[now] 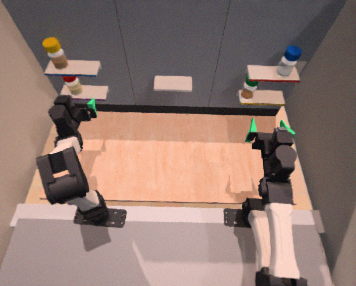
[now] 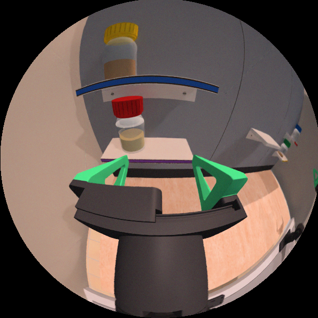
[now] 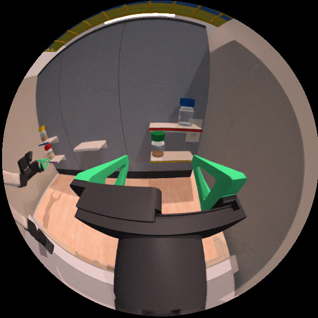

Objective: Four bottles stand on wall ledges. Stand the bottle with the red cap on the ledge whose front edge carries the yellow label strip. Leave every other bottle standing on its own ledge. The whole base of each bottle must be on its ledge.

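Pixels of known places: left gripper, fingertip midpoint: (image 1: 83, 98); right gripper, fingertip midpoint: (image 1: 266, 119); left arm's base at its link origin: (image 1: 100, 217); right arm's base at its link origin: (image 1: 248, 219).
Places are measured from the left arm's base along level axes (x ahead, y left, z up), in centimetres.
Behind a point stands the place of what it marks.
The red-capped bottle (image 1: 74, 86) @[z 22.2, x 47.8, y 17.0 cm] (image 2: 131, 131) (image 3: 49, 152) stands on the purple-strip ledge (image 1: 100, 92) @[z 16.9, x 50.2, y 7.9 cm] (image 2: 172, 148). The yellow-capped bottle (image 1: 56, 56) @[z 37.1, x 48.1, y 18.5 cm] (image 2: 120, 55) stands on the blue-strip ledge (image 1: 85, 68) @[z 30.9, x 49.6, y 10.0 cm] above. The green-capped bottle (image 1: 247, 90) @[z 22.2, x 52.3, y -56.4 cm] (image 3: 158, 145) stands at the left end of the yellow-strip ledge (image 1: 270, 97) @[z 16.9, x 54.2, y -68.4 cm] (image 3: 179, 156). The blue-capped bottle (image 1: 287, 64) @[z 37.0, x 52.2, y -67.2 cm] (image 3: 186, 113) stands on the red-strip ledge (image 1: 262, 73) @[z 30.8, x 53.5, y -60.1 cm] (image 3: 162, 127) above. My left gripper (image 2: 160, 158) is open, in front of and below the red-capped bottle. My right gripper (image 1: 268, 126) @[z 31.8, x 29.7, y -58.5 cm] (image 3: 160, 158) is open, in front of and below the yellow-strip ledge.
A plain ledge (image 1: 173, 83) @[z 23.9, x 51.7, y -24.7 cm] (image 3: 90, 145) without a bottle is on the middle of the wall. The blue-strip ledge overhangs the red-capped bottle closely. Side walls (image 2: 45, 130) (image 3: 260, 130) stand close beyond both ledge pairs. A wooden surface (image 1: 165, 160) @[z -2.2, x 28.3, y -23.0 cm] lies below.
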